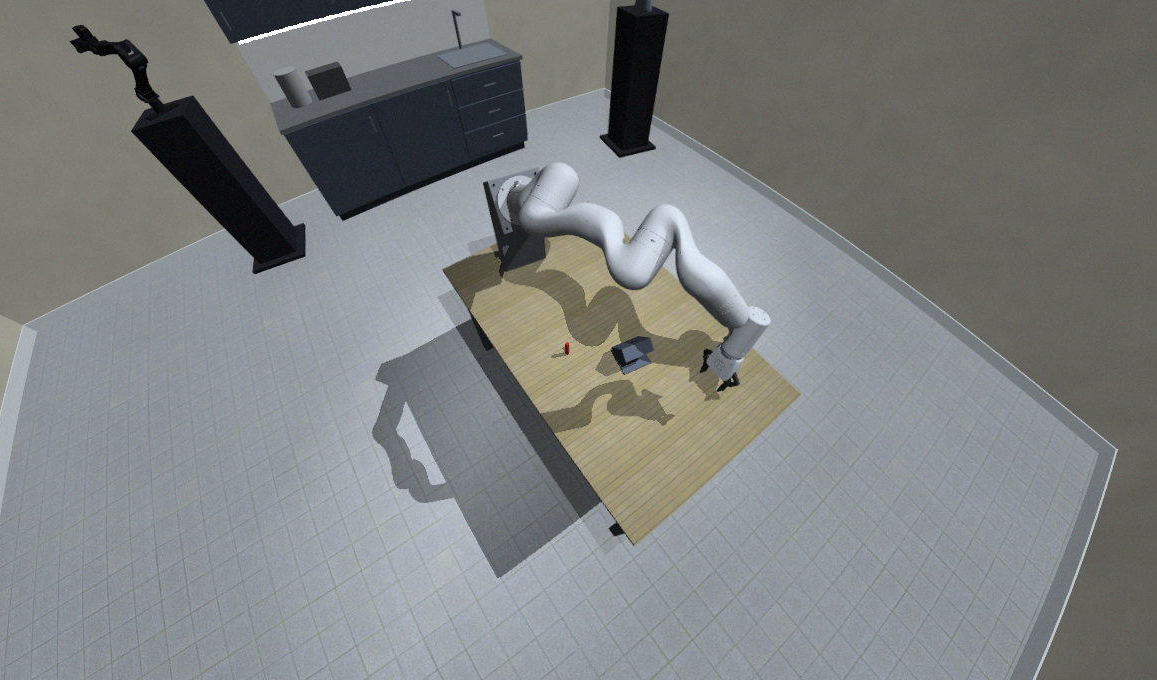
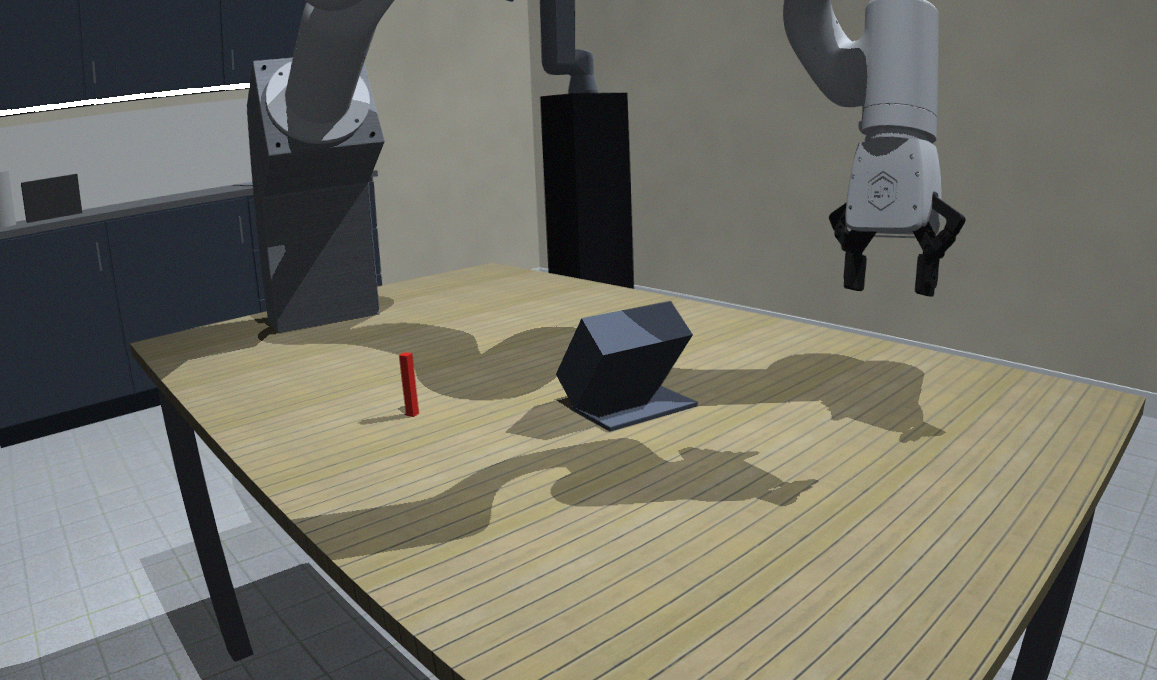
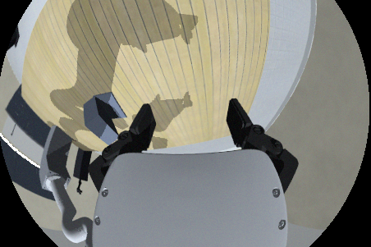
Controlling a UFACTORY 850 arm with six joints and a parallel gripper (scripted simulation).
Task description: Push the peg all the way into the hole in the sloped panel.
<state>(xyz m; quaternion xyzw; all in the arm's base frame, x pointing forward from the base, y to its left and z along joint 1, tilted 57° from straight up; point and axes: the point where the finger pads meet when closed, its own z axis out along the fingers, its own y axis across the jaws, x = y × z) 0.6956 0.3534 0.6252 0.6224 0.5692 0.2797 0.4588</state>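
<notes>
The red peg is 410 mm behind my hand, 390 mm to the right of it and 140 mm below it. The rest, counted from my hand: thin base plate: 260 mm behind, 180 mm below, 150 mm to the right.
</notes>
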